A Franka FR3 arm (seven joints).
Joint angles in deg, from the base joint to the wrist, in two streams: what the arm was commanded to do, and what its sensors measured. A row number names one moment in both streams.
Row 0, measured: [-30.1 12.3 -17.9 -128.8 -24.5 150.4 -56.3]
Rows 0 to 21, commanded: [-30.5 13.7 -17.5 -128.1 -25.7 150.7 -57.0]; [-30.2 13.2 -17.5 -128.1 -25.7 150.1 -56.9]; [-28.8 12.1 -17.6 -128.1 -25.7 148.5 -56.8]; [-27.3 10.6 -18.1 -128.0 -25.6 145.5 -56.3]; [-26.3 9.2 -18.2 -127.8 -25.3 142.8 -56.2]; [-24.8 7.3 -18.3 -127.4 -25.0 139.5 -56.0]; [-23.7 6.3 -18.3 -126.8 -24.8 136.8 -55.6]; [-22.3 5.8 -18.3 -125.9 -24.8 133.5 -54.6]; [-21.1 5.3 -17.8 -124.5 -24.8 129.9 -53.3]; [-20.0 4.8 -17.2 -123.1 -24.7 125.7 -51.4]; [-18.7 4.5 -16.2 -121.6 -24.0 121.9 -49.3]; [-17.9 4.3 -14.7 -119.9 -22.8 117.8 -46.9]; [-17.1 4.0 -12.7 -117.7 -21.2 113.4 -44.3]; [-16.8 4.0 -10.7 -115.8 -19.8 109.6 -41.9]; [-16.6 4.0 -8.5 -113.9 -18.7 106.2 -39.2]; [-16.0 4.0 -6.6 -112.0 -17.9 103.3 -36.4]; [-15.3 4.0 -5.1 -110.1 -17.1 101.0 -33.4]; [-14.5 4.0 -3.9 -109.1 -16.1 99.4 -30.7]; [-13.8 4.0 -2.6 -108.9 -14.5 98.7 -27.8]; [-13.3 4.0 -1.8 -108.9 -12.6 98.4 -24.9]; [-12.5 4.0 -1.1 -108.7 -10.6 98.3 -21.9]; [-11.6 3.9 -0.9 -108.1 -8.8 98.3 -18.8]
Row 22, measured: [-13.4 3.4 -1.6 -109.9 -13.4 100.2 -26.3]
